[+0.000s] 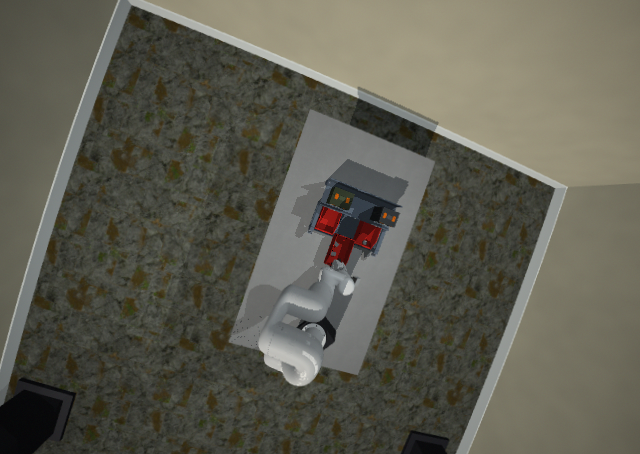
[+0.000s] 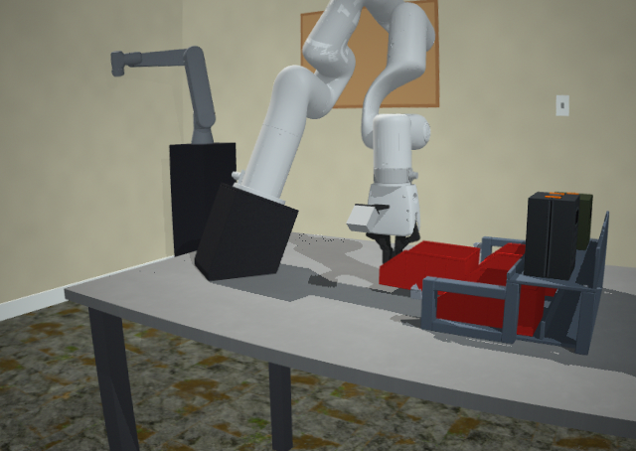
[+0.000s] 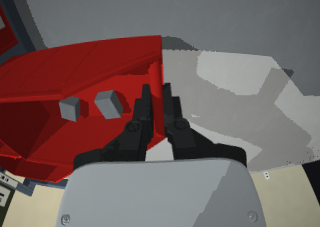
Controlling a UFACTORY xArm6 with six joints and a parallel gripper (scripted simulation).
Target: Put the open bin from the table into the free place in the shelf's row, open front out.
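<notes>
Now: the grey-blue shelf bar 14 cm ahead of my hand and 5 cm below it.
</notes>
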